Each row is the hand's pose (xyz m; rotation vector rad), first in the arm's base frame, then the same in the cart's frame.
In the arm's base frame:
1: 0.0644 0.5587 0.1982 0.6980 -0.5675 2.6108
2: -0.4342 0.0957 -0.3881 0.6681 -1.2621 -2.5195
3: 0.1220 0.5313 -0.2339 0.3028 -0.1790 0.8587
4: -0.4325 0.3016 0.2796 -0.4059 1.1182 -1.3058
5: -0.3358 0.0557 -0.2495 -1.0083 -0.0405 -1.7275
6: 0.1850 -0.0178 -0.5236 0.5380 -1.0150 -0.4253
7: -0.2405 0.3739 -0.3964 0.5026 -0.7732 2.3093
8: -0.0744 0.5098 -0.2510 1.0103 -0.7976 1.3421
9: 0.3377 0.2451 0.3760 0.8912 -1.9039 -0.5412
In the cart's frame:
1: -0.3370 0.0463 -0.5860 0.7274 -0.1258 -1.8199
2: 0.5478 -0.1079 -0.5971 2.2297 -0.6803 -0.4874
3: -0.0194 0.3354 -0.6654 -0.6283 -1.1904 2.4256
4: -0.0623 -0.4476 -0.5707 -0.2876 -0.5952 -0.1519
5: 0.4209 -0.1194 -0.4776 0.3202 -1.5190 -0.6623
6: 0.4464 0.4323 -0.2616 1.1562 -1.5711 1.5944
7: 0.3346 0.1100 -0.7456 0.6464 0.2714 -1.9325
8: 0.0869 0.1862 -0.7414 -0.0799 0.5273 -2.7159
9: -0.4317 0.0897 -0.1458 -2.2713 1.4895 -1.4781

